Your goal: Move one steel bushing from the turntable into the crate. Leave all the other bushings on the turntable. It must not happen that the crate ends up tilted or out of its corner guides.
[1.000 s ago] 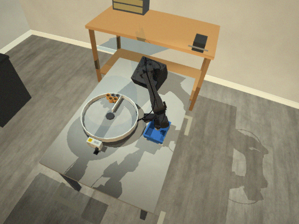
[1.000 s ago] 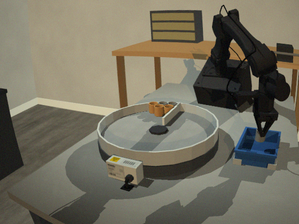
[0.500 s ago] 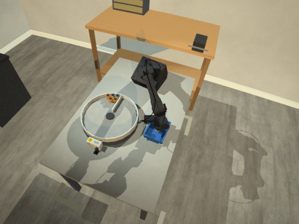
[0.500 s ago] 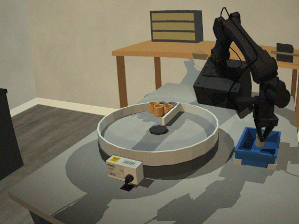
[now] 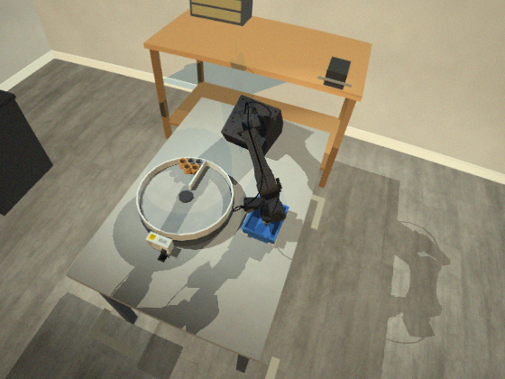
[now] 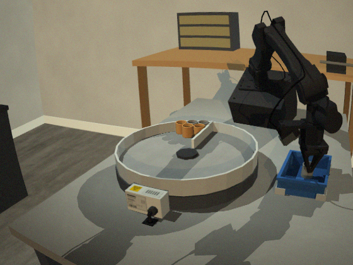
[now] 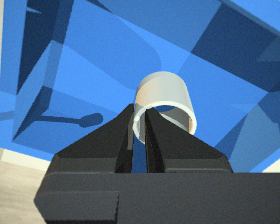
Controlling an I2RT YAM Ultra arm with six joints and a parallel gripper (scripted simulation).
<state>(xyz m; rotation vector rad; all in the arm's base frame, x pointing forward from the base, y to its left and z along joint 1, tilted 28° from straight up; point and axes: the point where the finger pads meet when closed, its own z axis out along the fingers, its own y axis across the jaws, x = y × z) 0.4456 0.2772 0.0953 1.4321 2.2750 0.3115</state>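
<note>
The blue crate is 10 mm behind my hand, 10 mm to the right of it and 20 mm below it. The rest, counted from my hand: round turntable: 40 mm ahead, 370 mm to the right, 10 mm above.
</note>
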